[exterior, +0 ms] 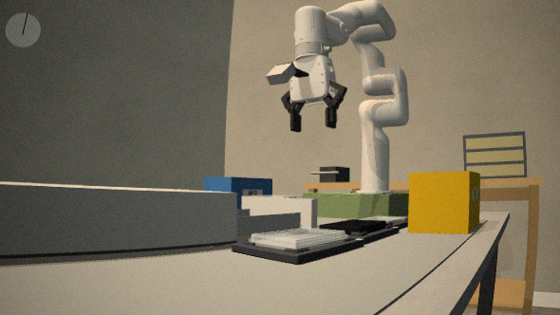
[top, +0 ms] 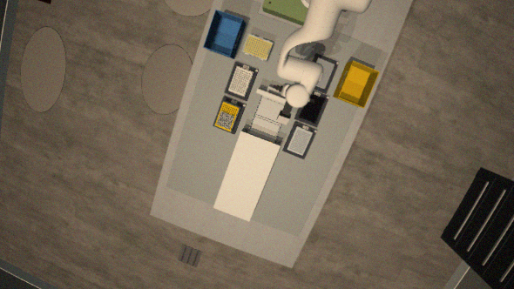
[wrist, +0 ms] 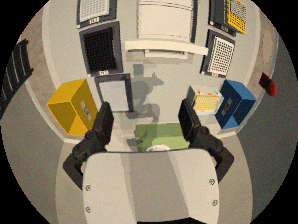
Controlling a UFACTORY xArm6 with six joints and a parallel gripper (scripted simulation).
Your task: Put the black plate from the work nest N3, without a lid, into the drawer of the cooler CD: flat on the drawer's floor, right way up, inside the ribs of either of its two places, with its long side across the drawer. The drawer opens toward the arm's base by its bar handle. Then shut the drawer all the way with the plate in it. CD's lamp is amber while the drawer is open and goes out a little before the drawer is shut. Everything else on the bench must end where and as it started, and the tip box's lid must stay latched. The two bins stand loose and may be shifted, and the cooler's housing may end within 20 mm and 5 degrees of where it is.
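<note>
Now: hand 21 cm above the black plate, 12 cm to the right of it and 6 cm short of it. Also, from my hand: yellow bin 29 cm to the left, 19 cm below, 9 cm behind; then yellow tip box 29 cm to the right, 17 cm below, 16 cm ahead; then drawer 20 cm below, 13 cm ahead, 8 cm to the right.
</note>
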